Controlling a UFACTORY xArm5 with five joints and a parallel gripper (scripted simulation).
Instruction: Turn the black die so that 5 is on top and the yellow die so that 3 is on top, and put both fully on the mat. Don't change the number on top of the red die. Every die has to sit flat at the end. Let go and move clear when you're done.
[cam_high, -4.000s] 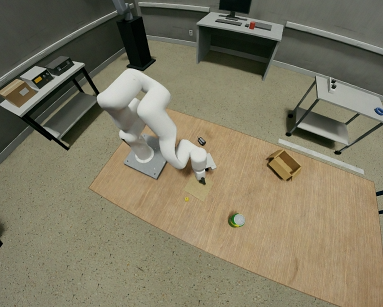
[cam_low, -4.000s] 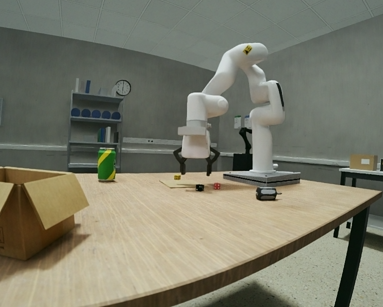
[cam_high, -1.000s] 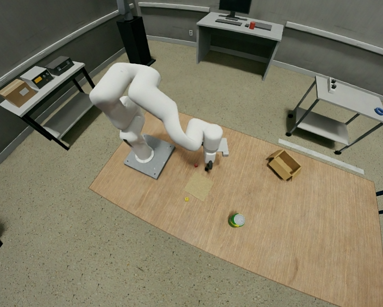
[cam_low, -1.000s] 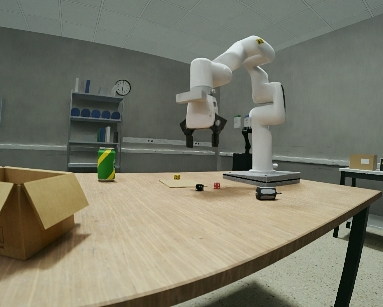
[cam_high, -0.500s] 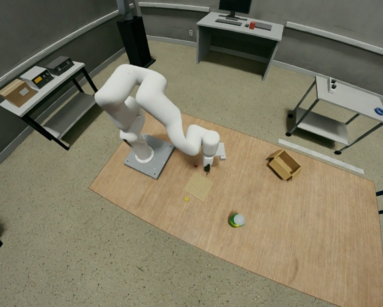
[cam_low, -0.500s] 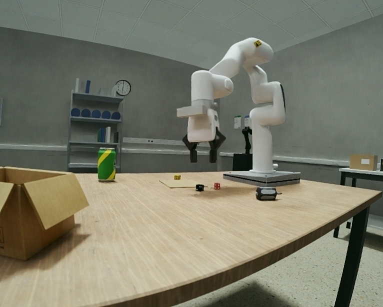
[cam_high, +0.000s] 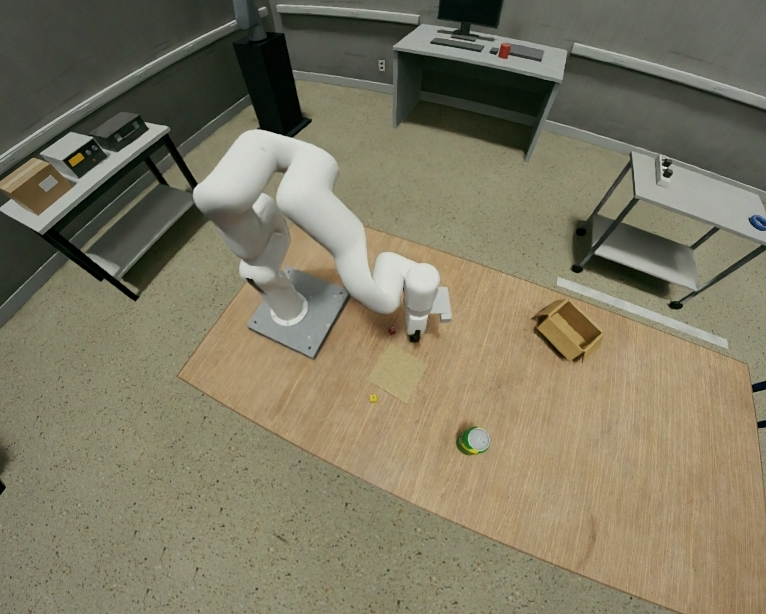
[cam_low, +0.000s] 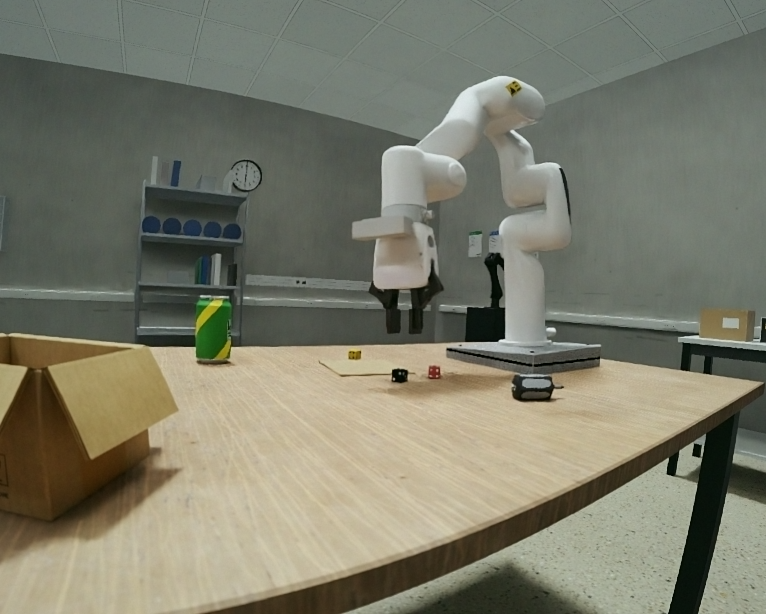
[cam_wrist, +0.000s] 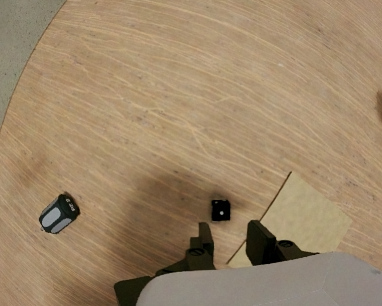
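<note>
My hand is 90 mm above the black die. Also, from my hand: small black device 180 mm to the left, 120 mm behind, 80 mm below; then tan mat 120 mm to the right, 100 mm below, 10 mm ahead; then red die 90 mm below, 70 mm behind.
</note>
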